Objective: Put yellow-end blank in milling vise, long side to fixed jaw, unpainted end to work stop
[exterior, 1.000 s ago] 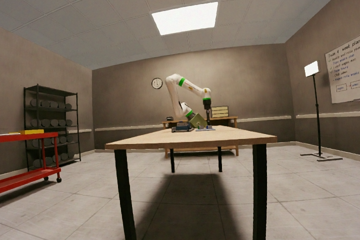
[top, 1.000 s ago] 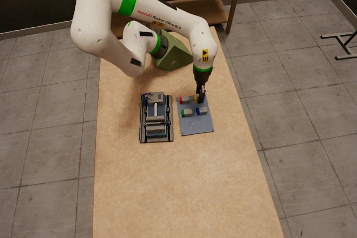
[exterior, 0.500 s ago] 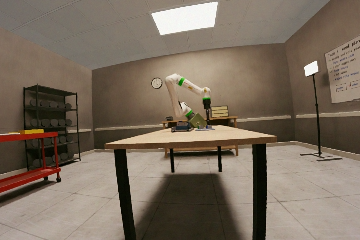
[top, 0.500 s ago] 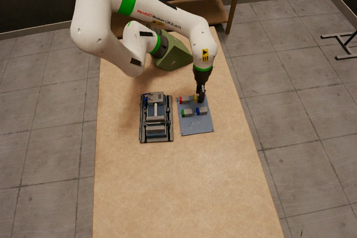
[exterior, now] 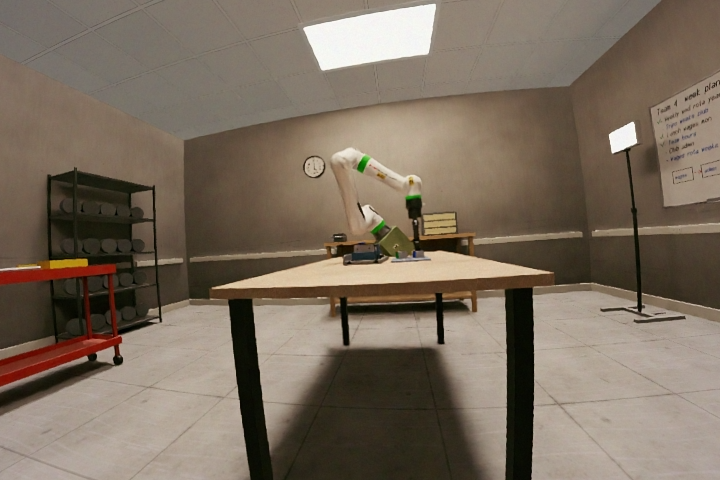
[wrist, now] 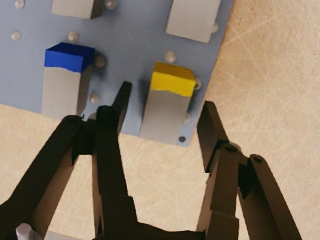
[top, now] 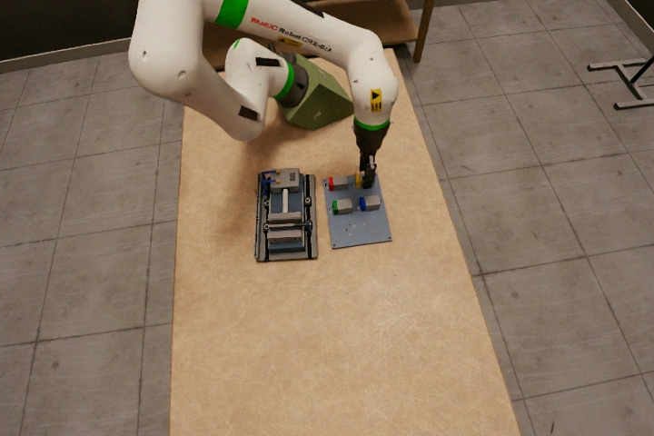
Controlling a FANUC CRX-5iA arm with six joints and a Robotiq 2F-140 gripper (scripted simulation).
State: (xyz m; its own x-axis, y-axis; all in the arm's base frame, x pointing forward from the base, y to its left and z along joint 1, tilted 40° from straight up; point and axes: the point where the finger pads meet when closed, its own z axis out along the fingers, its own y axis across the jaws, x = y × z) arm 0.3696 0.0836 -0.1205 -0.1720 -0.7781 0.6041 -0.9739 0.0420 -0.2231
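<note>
The blue-ended blank is 90 mm ahead of my hand, 40 mm below it and 20 mm to the right of it. The rest, counted from my hand: green-ended blank: 100 mm to the right, 70 mm ahead, 40 mm below; blue-grey plate: 80 mm ahead, 60 mm to the right, 60 mm below; red-ended blank: 90 mm to the right, 40 mm below, 20 mm behind.
</note>
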